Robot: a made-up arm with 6 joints.
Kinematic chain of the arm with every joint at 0, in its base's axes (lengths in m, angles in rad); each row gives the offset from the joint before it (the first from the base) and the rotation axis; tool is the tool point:
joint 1: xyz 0 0 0.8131 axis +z
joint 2: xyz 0.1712 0 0 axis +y
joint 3: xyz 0 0 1.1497 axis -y
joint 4: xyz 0 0 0.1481 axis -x
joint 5: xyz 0.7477 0 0 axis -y
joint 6: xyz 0.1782 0 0 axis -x
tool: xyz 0 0 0
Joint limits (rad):
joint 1: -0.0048..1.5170
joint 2: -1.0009..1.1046
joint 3: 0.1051..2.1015
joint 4: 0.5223..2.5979
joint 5: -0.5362..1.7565
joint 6: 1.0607..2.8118
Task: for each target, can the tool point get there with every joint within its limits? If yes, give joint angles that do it. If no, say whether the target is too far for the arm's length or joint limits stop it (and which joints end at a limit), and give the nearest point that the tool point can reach.
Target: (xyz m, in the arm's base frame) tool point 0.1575 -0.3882 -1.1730
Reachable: no: joint limits stop it (at a limit: joint 1, joint 2, joint 3, joint 4) | nearest point 1.6482 0.0766 0.6456 | short by 2.397 m
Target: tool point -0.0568 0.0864 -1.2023
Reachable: no: joint limits stop it (at a limit: joint 1, joint 2, joint 3, joint 4) | nearest point 0.0017 1.6420 0.6521 | short by 2.421 m
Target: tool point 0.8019 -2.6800 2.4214
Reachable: no: too far | nearest point 0.0019 -1.6066 1.8679 | short by 1.449 m
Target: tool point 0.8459 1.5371 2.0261
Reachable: yes | joints 0.9935 0.9019 1.2270 0.8704 1.2682 1.4134
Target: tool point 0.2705 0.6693 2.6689
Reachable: yes | joints 0.9417 0.3145 1.4323 1.4032 1.4930 2.5388
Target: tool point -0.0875 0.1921 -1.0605
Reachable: no: joint limits stop it (at a limit: joint 1, joint 2, joint 3, joint 4) | nearest point 0.0014 1.6409 0.6530 | short by 2.246 m
